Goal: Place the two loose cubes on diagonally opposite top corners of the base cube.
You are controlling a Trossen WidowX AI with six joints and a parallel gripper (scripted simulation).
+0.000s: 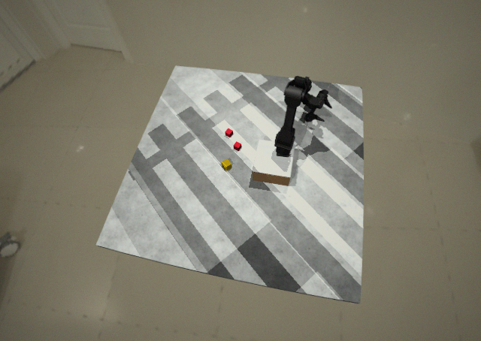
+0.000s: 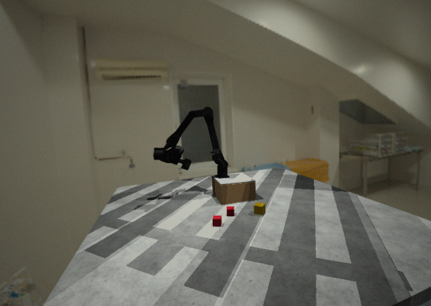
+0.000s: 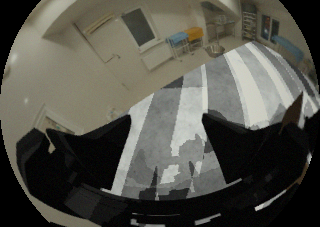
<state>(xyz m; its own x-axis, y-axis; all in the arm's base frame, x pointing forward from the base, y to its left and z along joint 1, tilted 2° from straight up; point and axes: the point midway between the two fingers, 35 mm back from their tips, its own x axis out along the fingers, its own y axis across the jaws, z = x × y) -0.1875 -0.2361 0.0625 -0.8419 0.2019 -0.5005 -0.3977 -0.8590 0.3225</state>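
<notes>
Now: the red cube 540 mm ahead of my gripper tip, 150 mm below it and 90 mm to the left of it. Also, from my gripper tip: yellow base cube 510 mm ahead, 300 mm to the left, 150 mm below.
</notes>
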